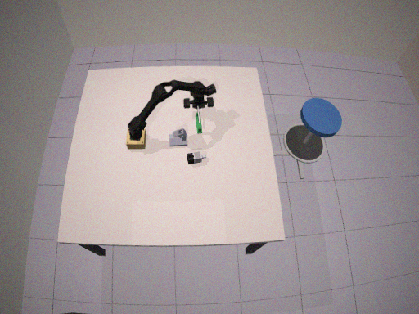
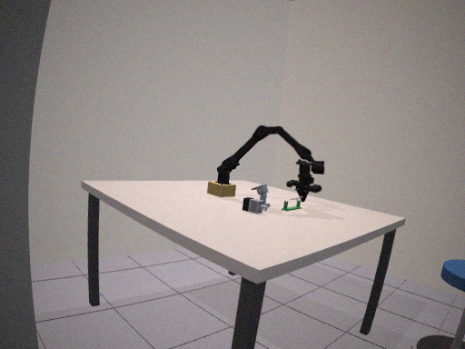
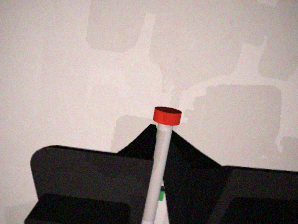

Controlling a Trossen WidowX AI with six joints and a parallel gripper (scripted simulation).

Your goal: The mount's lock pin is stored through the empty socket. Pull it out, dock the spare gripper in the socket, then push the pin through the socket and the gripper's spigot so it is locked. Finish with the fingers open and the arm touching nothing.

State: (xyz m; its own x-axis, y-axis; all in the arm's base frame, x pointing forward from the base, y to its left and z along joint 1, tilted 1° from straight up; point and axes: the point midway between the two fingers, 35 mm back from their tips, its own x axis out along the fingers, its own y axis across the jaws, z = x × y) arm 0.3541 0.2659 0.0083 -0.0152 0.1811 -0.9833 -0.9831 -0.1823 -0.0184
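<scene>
Now: gripper tip 10 cm to the left of the green cradle, 2 cm short of it and 1 cm above it. Round my gripper tip: spare gripper (36 cm to the right, 3 cm ahead); socket (23 cm to the right, 9 cm behind, 2 cm above).
</scene>
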